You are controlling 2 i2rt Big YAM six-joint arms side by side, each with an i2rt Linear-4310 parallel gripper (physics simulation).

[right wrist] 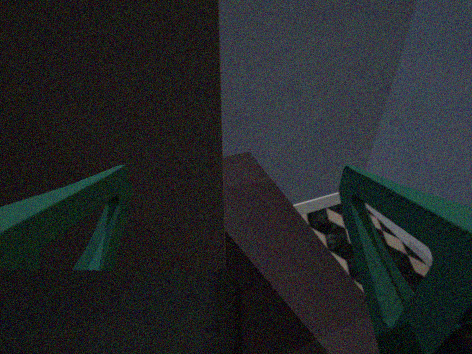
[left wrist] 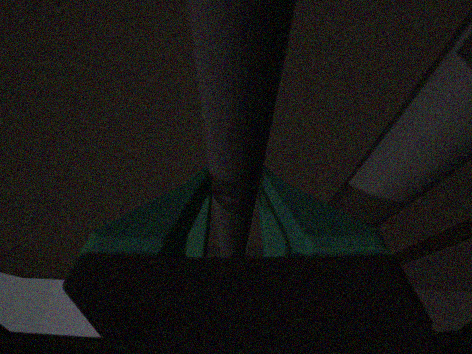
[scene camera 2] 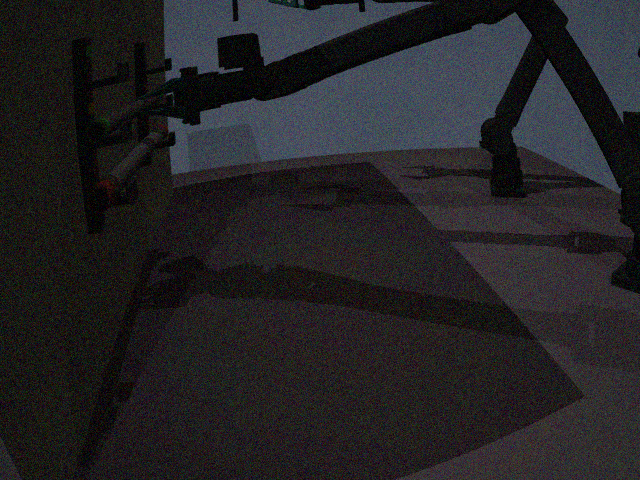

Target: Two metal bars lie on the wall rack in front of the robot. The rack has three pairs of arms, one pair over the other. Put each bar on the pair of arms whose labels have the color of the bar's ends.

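Frame: origin at the left arm's base, x ahead, y left, z up, level; metres.
Seen in the pictures: left gripper, between the fingertips: (left wrist: 235, 176); right gripper, between the fingertips: (right wrist: 235, 177) (scene camera 2: 274, 0); right arm's base, origin of its link: (scene camera 2: 507, 190).
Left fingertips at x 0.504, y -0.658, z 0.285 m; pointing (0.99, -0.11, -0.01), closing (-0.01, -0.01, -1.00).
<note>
Pixels of each thing's middle, then the offset from my left fingertips to it. "spot": a spot on its surface instead. Level surfaces: height alone.
- grey bar with green ends, middle of its body: (left wrist: 233, 217) (scene camera 2: 134, 109) dx +0.023, dy +0.045, dz +0.000 m
- wall rack, a spot on its surface: (scene camera 2: 82, 77) spot: dx +0.153, dy +0.231, dz +0.070 m
- second grey bar with red ends, middle of its body: (left wrist: 325, 237) (scene camera 2: 137, 156) dx +0.032, dy +0.072, dz -0.072 m
- table, height of its surface: dz -0.285 m
A grey bar with green ends (scene camera 2: 124, 113) (left wrist: 235, 100) lies along the middle of the wall rack (scene camera 2: 82, 77). My left gripper (scene camera 2: 138, 103) (left wrist: 235, 176) is shut on this bar. The bar's green near end is still at the rack arm. A second grey bar with red ends (scene camera 2: 133, 161) (left wrist: 415, 130) lies lower, at the rack's lowest arms, below the left gripper and apart from it. My right gripper (right wrist: 235, 177) is open and empty, away from the rack; part of it shows at the top edge of scene camera 2. The rack labels are too dark to read surely.
The rack hangs on a dark upright panel (scene camera 2: 41, 284) (right wrist: 100, 100) at the left of scene camera 2. The left arm (scene camera 2: 351, 46) stretches across the top. The table (scene camera 2: 491, 268) (right wrist: 300, 250) lies below, with arm shadows. A checkered floor (right wrist: 330, 235) shows beyond its edge.
</note>
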